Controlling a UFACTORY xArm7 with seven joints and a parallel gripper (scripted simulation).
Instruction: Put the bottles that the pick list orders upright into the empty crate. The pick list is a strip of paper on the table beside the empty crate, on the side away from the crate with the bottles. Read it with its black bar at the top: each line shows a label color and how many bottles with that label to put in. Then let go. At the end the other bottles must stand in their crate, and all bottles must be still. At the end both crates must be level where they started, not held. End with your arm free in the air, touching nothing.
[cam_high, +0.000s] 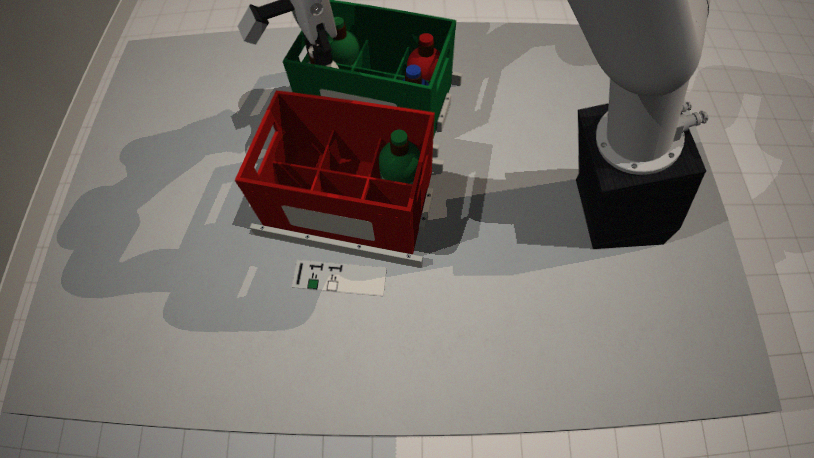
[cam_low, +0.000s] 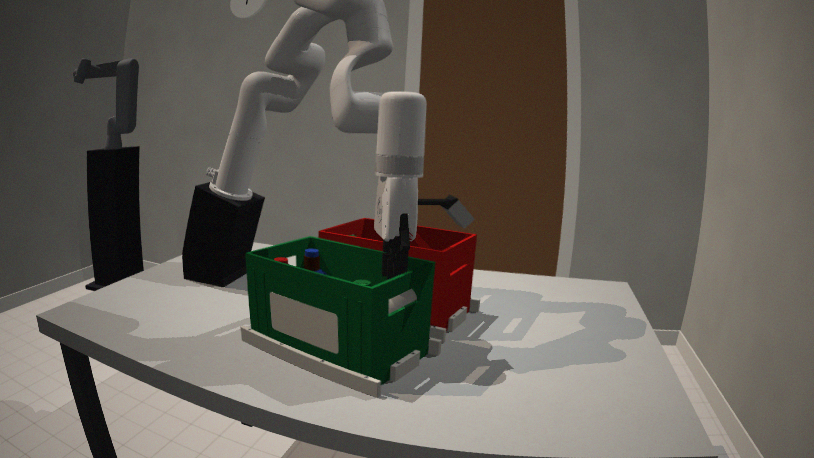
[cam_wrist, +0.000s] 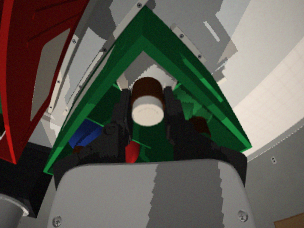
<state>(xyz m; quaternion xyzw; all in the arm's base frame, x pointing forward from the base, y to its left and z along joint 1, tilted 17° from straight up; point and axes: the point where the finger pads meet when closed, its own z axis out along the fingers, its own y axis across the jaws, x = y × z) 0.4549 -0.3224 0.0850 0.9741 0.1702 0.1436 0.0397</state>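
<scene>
Right now the white-capped bottle is 7 cm below my hand. From my hand the other things lie so: green crate: 10 cm behind, 8 cm below; then blue bottle: 16 cm behind, 8 cm to the left, 8 cm below; then red bottle: 20 cm behind, 8 cm below.
</scene>
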